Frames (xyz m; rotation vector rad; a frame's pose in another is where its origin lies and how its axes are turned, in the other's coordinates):
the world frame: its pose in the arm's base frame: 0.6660 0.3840 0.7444 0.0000 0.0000 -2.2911
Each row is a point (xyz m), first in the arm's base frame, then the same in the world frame.
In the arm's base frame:
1: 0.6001 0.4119 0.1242
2: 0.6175 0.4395 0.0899
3: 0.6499 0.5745 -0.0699
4: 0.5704 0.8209 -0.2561
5: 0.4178 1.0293 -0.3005
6: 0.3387 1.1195 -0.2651
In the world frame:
1: 0.0225 -0.0679 -0.6202
2: -0.0097 -0.0731 -0.6545
3: -0.1326 -0.1378 -0.8143
4: -0.2653 -0.3600 -1.0005
5: -0.3213 -0.6122 -1.0449
6: -0.3369 -0.7311 -1.0095

